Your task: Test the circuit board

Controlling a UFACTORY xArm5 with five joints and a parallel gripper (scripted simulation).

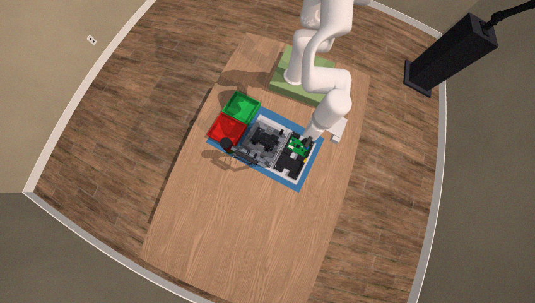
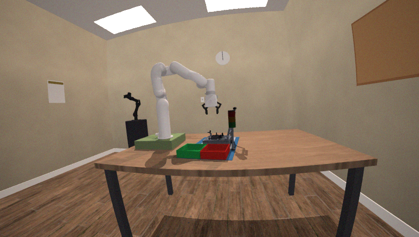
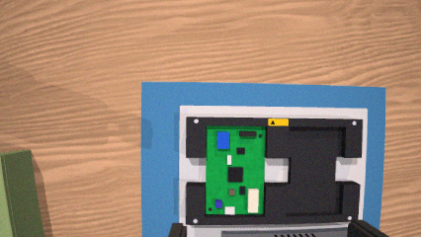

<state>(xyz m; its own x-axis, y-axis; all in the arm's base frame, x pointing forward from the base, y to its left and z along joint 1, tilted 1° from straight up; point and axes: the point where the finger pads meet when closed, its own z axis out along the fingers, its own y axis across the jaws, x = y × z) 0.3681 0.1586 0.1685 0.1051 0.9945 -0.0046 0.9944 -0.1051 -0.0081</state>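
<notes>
Now: hand 210 mm above the green circuit board. From my hand the other things lie so: clear lid: 190 mm to the right, 170 mm ahead, 50 mm below; then red bin: 380 mm to the right, 220 mm below, 70 mm ahead; then green bin: 360 mm to the right, 220 mm below, 80 mm behind.
</notes>
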